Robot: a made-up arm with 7 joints.
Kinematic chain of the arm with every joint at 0, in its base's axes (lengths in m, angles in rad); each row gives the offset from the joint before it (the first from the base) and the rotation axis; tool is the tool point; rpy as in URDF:
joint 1: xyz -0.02 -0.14 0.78 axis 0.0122 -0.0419 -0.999
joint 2: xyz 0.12 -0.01 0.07 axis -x
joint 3: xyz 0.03 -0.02 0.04 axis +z
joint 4: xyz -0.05 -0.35 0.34 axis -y
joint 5: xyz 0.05 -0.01 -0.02 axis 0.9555 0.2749 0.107
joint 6: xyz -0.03 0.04 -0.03 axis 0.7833 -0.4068 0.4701
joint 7: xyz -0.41 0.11 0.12 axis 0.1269 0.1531 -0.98
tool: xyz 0.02 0 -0.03 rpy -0.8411 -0.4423 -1.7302
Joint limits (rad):
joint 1: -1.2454..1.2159
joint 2: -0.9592..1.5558
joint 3: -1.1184..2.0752
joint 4: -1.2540..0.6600
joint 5: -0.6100..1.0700
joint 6: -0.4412..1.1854
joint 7: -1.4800..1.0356
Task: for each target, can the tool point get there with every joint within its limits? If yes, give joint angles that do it. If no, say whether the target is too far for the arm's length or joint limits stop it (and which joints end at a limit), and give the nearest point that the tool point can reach.
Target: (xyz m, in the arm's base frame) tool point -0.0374 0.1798 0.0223
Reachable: no: joint limits stop it (at a limit: joint 2, joint 3, joint 5, joint 6, joint 7) | nearest point -0.0450 0.2161 0.5547 | short by 0.534 m
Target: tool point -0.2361 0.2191 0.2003
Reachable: no: joint limits stop it (at a limit: joint 2, joint 3, joint 5, joint 7) | nearest point -0.2244 0.2065 0.5545 | short by 0.355 m
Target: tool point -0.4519 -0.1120 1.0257
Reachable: yes | joints 0.4285 -0.4497 -0.6595 0.2865 0.0488 0.6016 0.6022
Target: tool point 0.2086 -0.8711 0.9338
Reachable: yes | joints 0.5805 -0.4409 1.7027 0.0976 0.2658 0.8409 0.0770
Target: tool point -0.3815 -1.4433 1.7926
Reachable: no: too far | nearest point -0.2245 -0.9473 1.4071 | short by 0.648 m
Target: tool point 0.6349 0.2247 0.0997
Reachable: no: joint limits stop it (at a limit: joint 1, joint 2, joint 5, joint 6, joint 7) | nearest point 0.5473 0.1115 0.4315 | short by 0.361 m
